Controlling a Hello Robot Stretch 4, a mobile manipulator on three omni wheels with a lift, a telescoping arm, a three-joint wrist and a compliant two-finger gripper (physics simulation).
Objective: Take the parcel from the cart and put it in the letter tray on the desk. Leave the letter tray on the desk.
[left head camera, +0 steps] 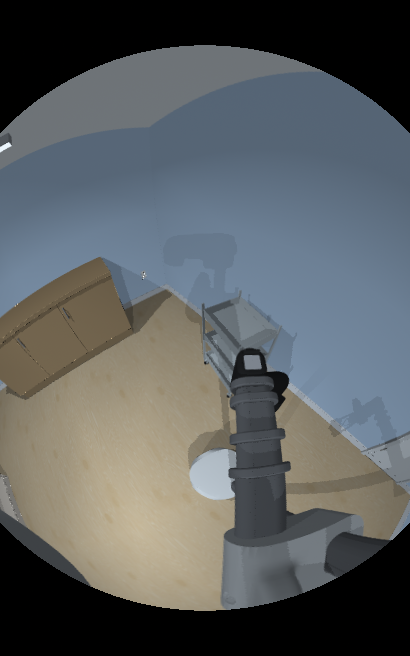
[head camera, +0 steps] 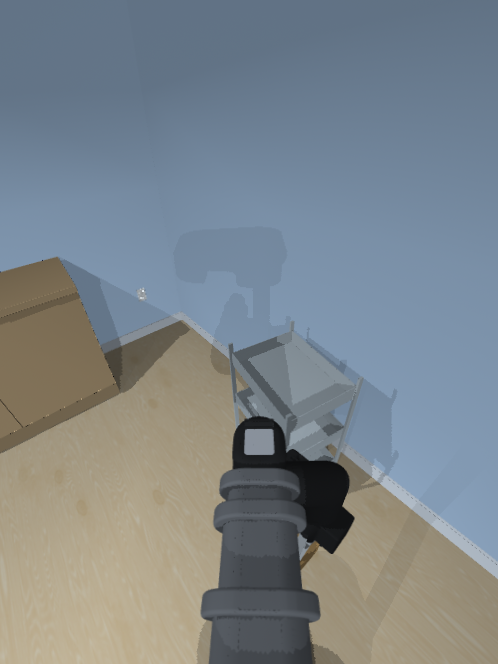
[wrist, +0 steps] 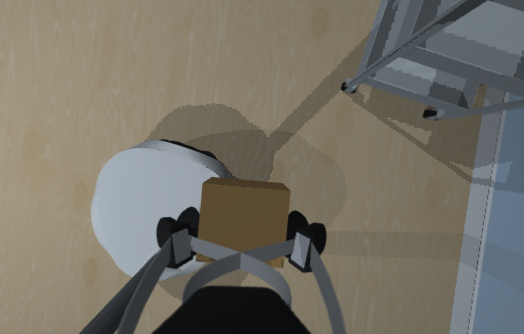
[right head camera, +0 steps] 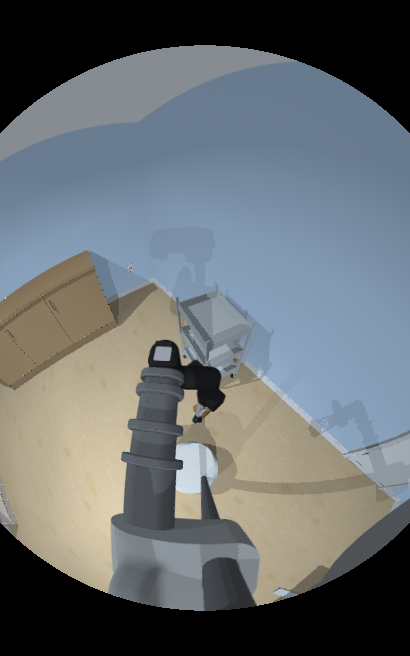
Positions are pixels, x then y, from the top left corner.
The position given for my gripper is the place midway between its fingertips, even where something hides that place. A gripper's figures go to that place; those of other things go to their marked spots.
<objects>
My gripper (head camera: 303, 556): 0.71 m from the lens. A grey cart (head camera: 289, 381) is 1.24 m from the lens. A brown wooden cabinet (head camera: 60, 370): 2.00 m from the lens. The marked spots on the grey cart and the brown wooden cabinet are 1.37 m apart.
</objects>
